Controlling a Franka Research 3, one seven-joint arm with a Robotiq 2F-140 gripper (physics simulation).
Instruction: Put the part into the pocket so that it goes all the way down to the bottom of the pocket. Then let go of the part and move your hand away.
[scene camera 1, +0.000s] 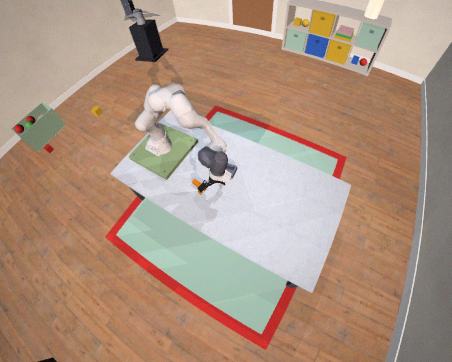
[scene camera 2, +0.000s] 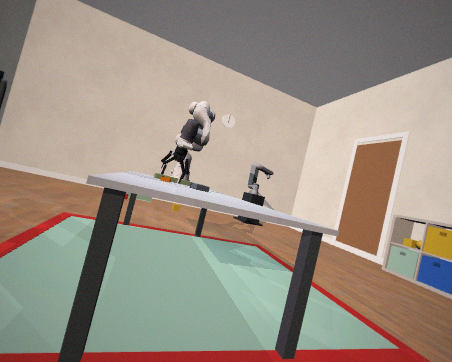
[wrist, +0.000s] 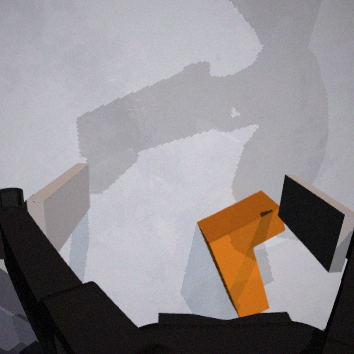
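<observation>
The part, an orange L-shaped block (scene camera 1: 196, 183) (scene camera 2: 165, 179) (wrist: 237, 265), lies flat on the white table (scene camera 1: 280, 215) (scene camera 2: 250, 210). My gripper (scene camera 1: 213, 185) (scene camera 2: 173, 176) (wrist: 187, 190) is wide open and empty, low above the table. In the wrist view the part lies between the two fingers, much closer to the right finger, its short arm beside that pad. The pocket block, dark grey (scene camera 1: 232, 171) (scene camera 2: 199, 187) (wrist: 11, 322), stands on the table on the other side of the hand, partly hidden by the arm. The inside of the pocket cannot be made out.
The arm's green base plate (scene camera 1: 177, 156) lies on the table close to the part. A second robot on a black stand (scene camera 1: 147, 41) (scene camera 2: 250, 206) and a shelf with coloured boxes (scene camera 1: 286, 39) stand off on the floor.
</observation>
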